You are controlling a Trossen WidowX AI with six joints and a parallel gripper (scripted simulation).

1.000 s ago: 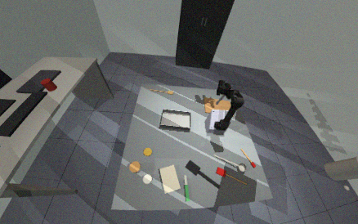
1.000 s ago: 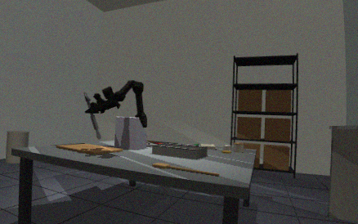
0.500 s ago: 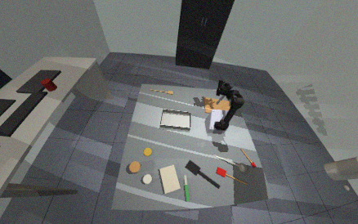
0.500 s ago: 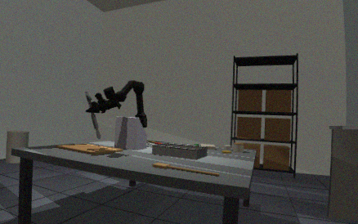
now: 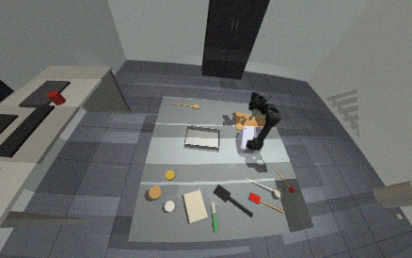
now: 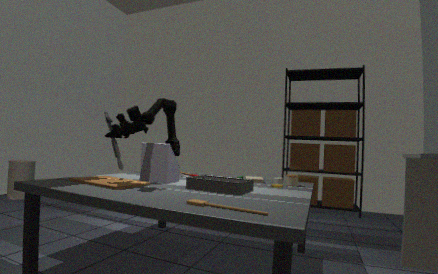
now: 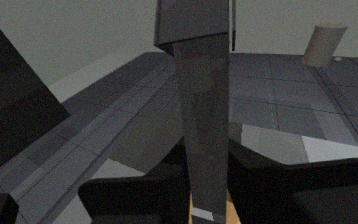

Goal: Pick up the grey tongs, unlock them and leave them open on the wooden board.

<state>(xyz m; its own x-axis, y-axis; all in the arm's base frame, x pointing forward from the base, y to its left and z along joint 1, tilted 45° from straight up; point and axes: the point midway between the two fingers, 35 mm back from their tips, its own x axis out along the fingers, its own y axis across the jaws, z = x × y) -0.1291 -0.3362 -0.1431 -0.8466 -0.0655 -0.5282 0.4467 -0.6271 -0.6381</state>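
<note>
Now: the wooden board 3 cm ahead of my gripper tip, 2 cm to the left of it and 24 cm below it. The rest, counted from my gripper tip: roasting tin (56 cm ahead, 27 cm to the left, 22 cm below); then red spatula (9 cm ahead, 79 cm to the left, 24 cm below); then yellow lock piece (3 cm ahead, 2 cm to the left, 1 cm above).
</note>
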